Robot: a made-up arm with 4 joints. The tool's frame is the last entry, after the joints.
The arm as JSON. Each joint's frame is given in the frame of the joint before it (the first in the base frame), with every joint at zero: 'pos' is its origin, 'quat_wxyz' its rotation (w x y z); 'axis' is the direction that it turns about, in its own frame. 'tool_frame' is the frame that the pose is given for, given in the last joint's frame.
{
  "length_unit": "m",
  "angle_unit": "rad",
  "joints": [
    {
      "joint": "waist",
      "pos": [
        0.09,
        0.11,
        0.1
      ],
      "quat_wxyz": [
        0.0,
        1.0,
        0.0,
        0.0
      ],
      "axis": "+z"
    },
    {
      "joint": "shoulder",
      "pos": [
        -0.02,
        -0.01,
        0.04
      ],
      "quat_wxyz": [
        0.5,
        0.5,
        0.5,
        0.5
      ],
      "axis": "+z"
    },
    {
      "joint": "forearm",
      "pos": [
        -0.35,
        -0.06,
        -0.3
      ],
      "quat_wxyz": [
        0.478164,
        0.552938,
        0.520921,
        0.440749
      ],
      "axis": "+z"
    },
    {
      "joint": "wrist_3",
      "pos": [
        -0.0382,
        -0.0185,
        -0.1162
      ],
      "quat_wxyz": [
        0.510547,
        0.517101,
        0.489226,
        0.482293
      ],
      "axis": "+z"
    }
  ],
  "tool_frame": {
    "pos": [
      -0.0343,
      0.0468,
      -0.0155
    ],
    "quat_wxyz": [
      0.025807,
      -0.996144,
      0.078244,
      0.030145
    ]
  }
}
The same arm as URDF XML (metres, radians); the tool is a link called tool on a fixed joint. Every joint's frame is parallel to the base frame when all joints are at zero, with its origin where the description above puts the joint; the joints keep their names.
<robot name="arm">
<link name="base"/>
<link name="link1"/>
<link name="link2"/>
<link name="link3"/>
<link name="link4"/>
<link name="tool"/>
<joint name="waist" type="continuous"><parent link="base"/><child link="link1"/><origin xyz="0.09 0.11 0.1"/><axis xyz="0 0 -1"/></joint>
<joint name="shoulder" type="continuous"><parent link="link1"/><child link="link2"/><origin xyz="-0.02 0.01 -0.04"/><axis xyz="1 0 0"/></joint>
<joint name="forearm" type="continuous"><parent link="link2"/><child link="link3"/><origin xyz="-0.3 0.35 0.06"/><axis xyz="-0.154198 -0.985586 0.069599"/></joint>
<joint name="wrist_3" type="continuous"><parent link="link3"/><child link="link4"/><origin xyz="0.0001 0.12 0.03"/><axis xyz="-0.064097 -0.046698 -0.996851"/></joint>
<joint name="tool_joint" type="fixed"><parent link="link4"/><child link="tool"/><origin xyz="-0.04 -0.04 0.02" rpy="0 0 0"/></joint>
</robot>

